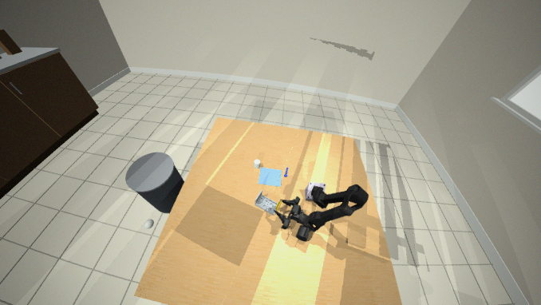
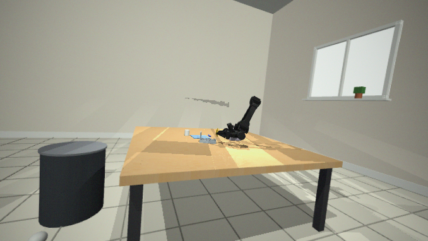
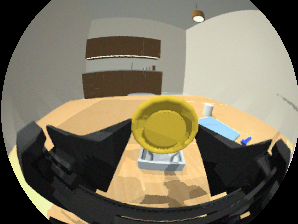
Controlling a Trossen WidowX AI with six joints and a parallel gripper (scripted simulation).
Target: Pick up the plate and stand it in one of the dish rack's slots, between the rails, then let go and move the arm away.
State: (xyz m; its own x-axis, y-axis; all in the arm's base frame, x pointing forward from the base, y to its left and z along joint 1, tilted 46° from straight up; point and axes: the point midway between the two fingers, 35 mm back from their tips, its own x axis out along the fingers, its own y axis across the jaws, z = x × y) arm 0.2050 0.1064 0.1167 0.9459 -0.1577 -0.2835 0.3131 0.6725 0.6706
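The grey dish rack is 5 cm ahead of my gripper tip, 2 cm to the right of it and 6 cm below it. Round my gripper tip: yellow plate (1 cm behind); then light blue cloth (7 cm ahead, 23 cm to the right, 8 cm below); then blue spoon (4 cm behind, 28 cm to the right, 8 cm below).
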